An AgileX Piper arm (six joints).
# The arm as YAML. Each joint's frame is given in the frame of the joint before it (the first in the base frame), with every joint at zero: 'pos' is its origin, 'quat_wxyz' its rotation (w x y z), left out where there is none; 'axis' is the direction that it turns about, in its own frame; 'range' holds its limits. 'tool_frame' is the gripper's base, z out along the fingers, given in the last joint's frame.
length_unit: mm
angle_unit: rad
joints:
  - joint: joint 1
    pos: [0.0, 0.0, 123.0]
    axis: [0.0, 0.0, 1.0]
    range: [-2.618, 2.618]
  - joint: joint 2
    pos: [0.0, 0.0, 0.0]
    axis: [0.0, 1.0, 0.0]
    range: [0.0, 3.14]
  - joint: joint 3
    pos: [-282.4, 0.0, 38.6]
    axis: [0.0, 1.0, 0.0]
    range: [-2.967, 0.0]
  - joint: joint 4
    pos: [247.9, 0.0, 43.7]
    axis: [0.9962, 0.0, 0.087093]
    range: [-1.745, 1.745]
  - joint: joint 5
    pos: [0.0, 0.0, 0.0]
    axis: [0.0, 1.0, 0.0]
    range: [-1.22, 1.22]
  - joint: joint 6
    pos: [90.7, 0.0, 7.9]
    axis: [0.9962, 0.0, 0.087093]
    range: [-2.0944, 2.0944]
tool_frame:
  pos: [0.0, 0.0, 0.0]
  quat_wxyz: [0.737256, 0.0, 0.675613, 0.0]
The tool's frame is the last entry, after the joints.
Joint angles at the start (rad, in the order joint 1, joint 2, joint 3, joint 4, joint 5, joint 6):
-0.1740, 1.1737, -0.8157, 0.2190, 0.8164, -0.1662
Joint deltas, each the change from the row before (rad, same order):
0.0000, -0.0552, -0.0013, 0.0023, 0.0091, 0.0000
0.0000, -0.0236, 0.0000, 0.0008, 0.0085, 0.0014
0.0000, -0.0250, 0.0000, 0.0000, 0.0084, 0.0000
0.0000, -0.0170, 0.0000, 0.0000, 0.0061, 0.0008
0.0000, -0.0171, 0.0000, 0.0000, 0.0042, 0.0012
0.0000, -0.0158, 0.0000, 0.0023, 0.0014, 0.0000
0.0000, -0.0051, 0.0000, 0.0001, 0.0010, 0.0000
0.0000, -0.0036, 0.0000, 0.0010, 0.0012, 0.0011
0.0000, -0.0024, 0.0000, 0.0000, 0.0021, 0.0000
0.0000, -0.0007, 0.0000, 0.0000, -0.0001, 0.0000
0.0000, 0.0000, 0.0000, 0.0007, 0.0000, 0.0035
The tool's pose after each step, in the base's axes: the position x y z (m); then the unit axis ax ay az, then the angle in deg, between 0 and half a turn. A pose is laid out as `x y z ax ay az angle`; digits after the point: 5 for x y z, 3 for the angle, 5 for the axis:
0.20683 -0.02144 0.28506 0.05688 0.99689 0.05447 148.242
0.20239 -0.02049 0.28953 0.05624 0.99692 0.05472 147.374
0.19762 -0.01954 0.29415 0.05463 0.99703 0.05429 146.423
0.19428 -0.01887 0.29720 0.05390 0.99708 0.05415 145.800
0.19101 -0.01824 0.30029 0.05347 0.99711 0.05388 145.068
0.18816 -0.01756 0.30326 0.05315 0.99711 0.05429 144.232
0.18719 -0.01737 0.30417 0.05288 0.99713 0.05417 143.997
0.18647 -0.01716 0.30480 0.05339 0.99707 0.05476 143.856
0.18589 -0.01703 0.30514 0.05315 0.99708 0.05484 143.837
0.18577 -0.01701 0.30527 0.05313 0.99708 0.05480 143.792
0.18578 -0.01696 0.30528 0.05502 0.99693 0.05570 143.798

